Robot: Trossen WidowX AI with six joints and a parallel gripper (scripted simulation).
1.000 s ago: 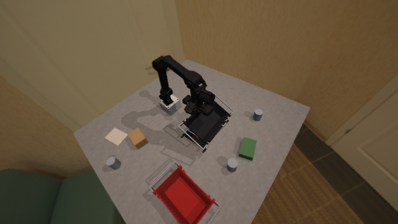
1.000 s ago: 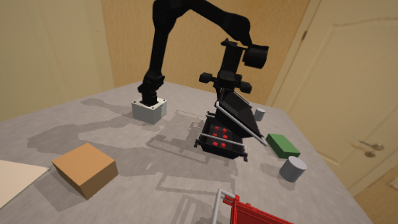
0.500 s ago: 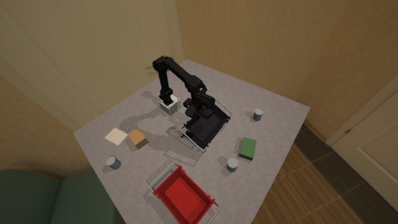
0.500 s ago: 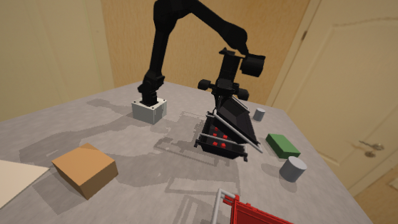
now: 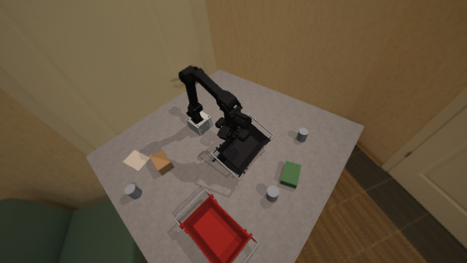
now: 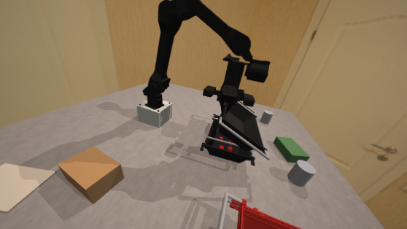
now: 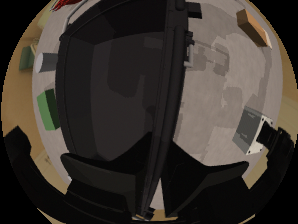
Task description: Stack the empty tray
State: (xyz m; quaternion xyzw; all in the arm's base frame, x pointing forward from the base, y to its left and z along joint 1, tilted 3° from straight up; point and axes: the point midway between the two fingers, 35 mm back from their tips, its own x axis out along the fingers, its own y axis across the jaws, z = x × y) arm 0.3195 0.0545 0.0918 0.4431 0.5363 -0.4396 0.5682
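Now: gripper tip 7 cm short of the black tray and 2 cm to the right of it. The rest, counted from my gripper tip: brown box (37 cm to the right, 22 cm behind, 10 cm below); green block (31 cm ahead, 12 cm to the left, 11 cm below); beige sheet (50 cm to the right, 37 cm behind, 13 cm below).
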